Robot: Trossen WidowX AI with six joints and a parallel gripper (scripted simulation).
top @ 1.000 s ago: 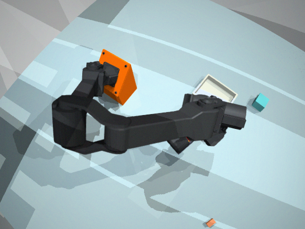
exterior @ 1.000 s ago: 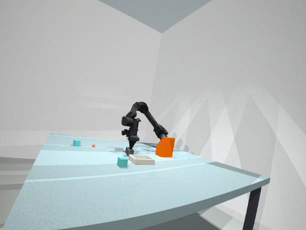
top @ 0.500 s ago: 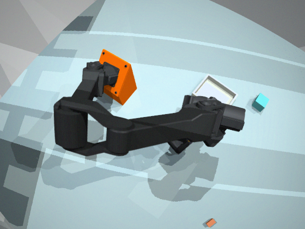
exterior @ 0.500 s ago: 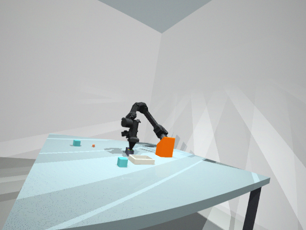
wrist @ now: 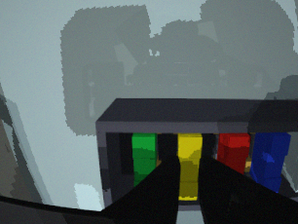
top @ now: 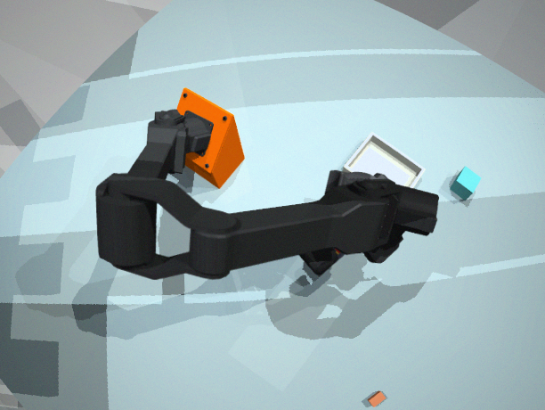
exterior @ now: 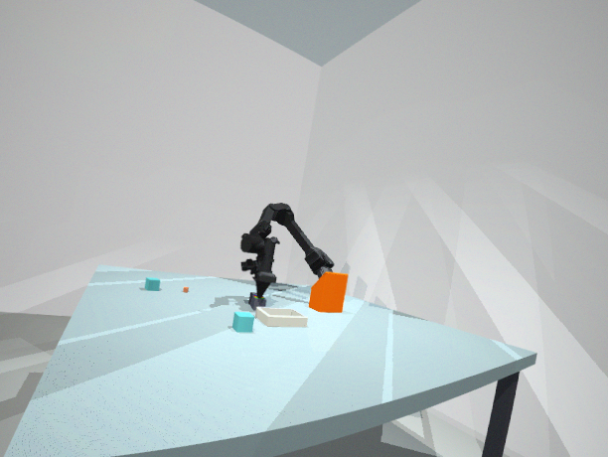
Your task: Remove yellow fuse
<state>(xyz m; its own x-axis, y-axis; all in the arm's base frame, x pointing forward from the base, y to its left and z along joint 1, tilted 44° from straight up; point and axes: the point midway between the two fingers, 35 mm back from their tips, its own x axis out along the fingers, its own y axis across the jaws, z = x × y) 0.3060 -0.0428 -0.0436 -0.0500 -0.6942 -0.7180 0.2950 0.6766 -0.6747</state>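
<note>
Now: gripper tip 10 mm short of the green fuse, 20 mm to the right of it and 10 mm above it. Round my gripper tip: red fuse: 10 mm behind, 20 mm to the right, 10 mm below; yellow fuse: 10 mm below; blue fuse: 10 mm behind, 40 mm to the right, 10 mm below.
</note>
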